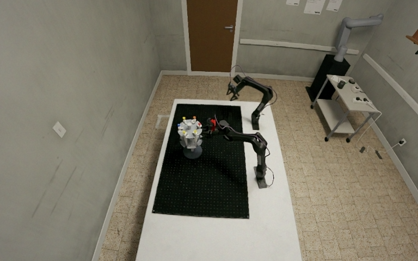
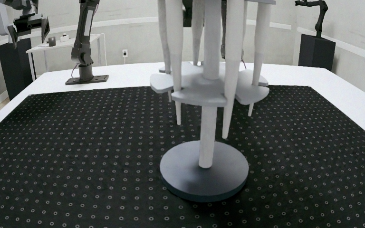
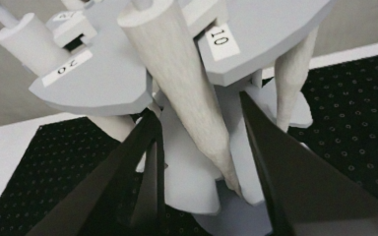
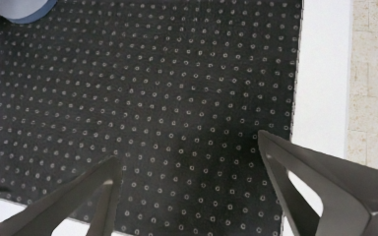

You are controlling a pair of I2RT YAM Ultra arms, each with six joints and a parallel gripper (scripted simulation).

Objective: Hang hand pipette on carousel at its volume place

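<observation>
Now: left hand 20 mm above the white pipette, 10 mm to the left of it and 10 mm short of it.
</observation>
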